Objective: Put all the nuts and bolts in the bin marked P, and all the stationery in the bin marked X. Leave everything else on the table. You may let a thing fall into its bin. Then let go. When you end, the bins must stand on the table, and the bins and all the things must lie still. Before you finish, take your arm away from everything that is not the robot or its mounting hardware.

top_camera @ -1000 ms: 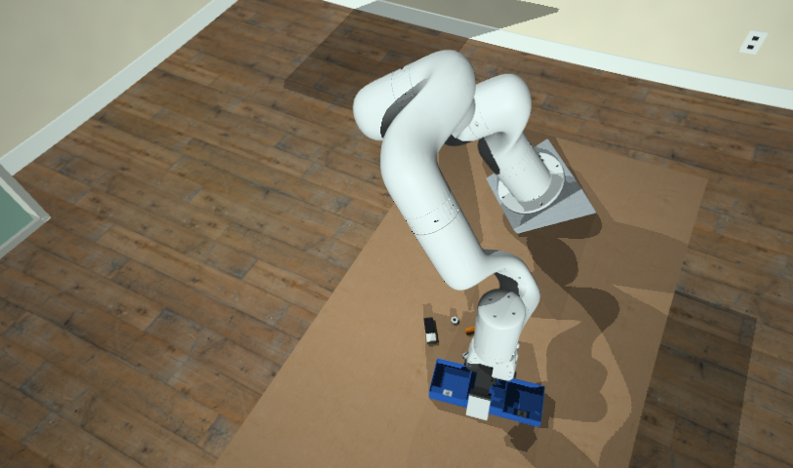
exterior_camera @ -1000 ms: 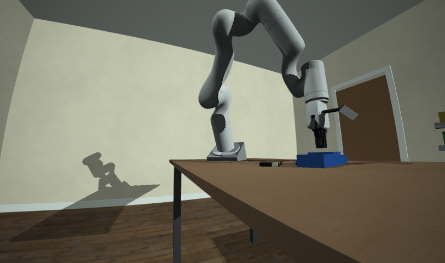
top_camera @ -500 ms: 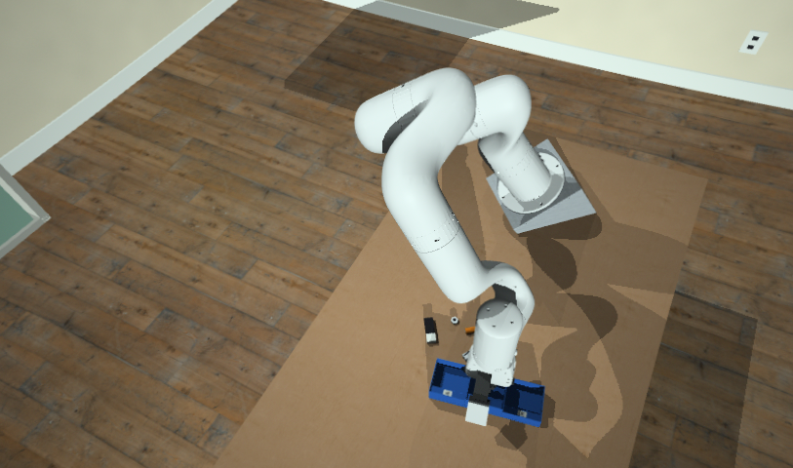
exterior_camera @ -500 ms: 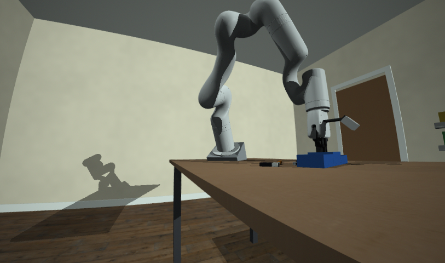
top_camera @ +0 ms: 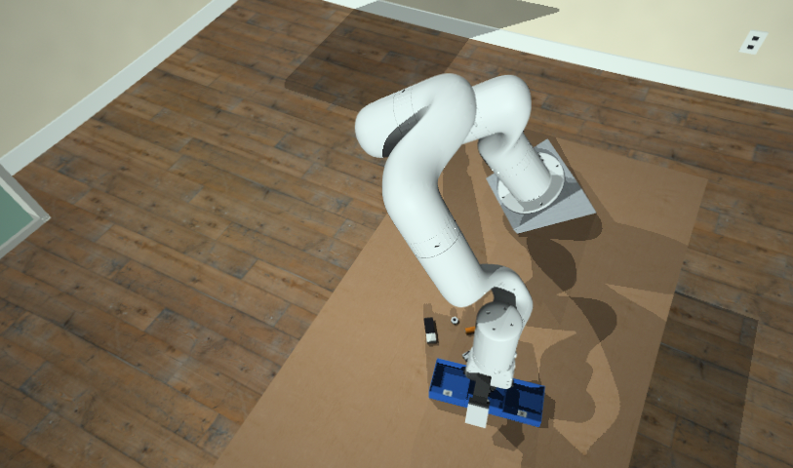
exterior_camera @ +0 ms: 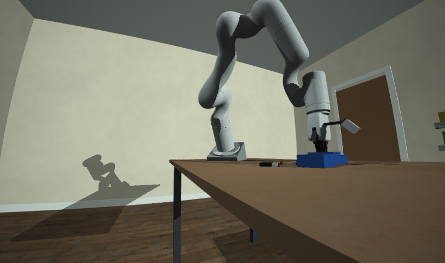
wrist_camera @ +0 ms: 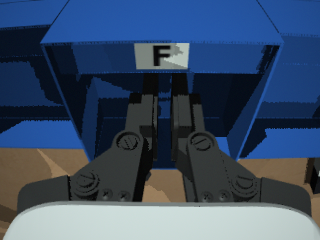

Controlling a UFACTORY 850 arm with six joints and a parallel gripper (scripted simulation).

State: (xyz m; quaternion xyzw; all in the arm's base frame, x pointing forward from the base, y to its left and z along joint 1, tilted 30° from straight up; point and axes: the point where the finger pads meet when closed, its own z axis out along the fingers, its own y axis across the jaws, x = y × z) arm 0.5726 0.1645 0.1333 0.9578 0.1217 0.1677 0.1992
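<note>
The blue bin lies 1 cm ahead of my hand and 1 cm below it. Also, from my hand: black bolt (11 cm behind, 3 cm below); nut (14 cm behind, 14 cm to the right, 3 cm below); orange cylinder (13 cm behind, 8 cm to the right, 3 cm below).
</note>
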